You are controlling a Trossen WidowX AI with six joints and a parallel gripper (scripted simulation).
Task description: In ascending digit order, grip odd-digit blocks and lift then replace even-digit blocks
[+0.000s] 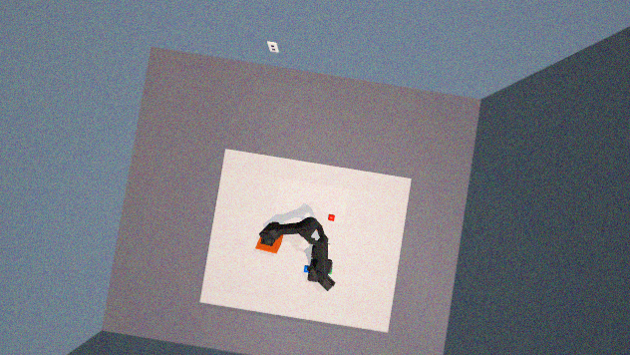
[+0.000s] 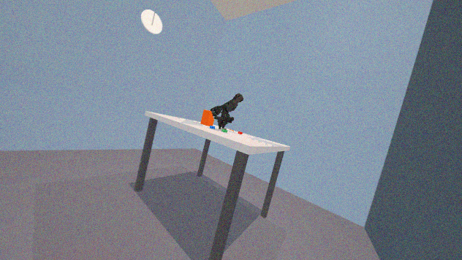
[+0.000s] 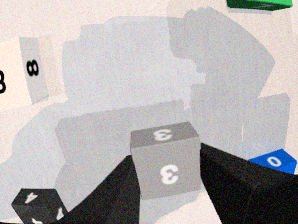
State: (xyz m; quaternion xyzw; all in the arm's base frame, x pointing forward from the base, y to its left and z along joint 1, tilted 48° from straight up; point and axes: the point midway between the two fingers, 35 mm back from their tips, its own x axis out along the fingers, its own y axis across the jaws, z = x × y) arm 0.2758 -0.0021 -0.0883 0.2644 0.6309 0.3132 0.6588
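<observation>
Now: gripper tip 90 mm to the right of the dark grey block and 40 mm past it. The rest, counted from my gripper tip: white block (80 mm to the left, 50 mm ahead); green block (90 mm ahead, 50 mm to the right); blue block (70 mm to the right, 30 mm behind).
</observation>
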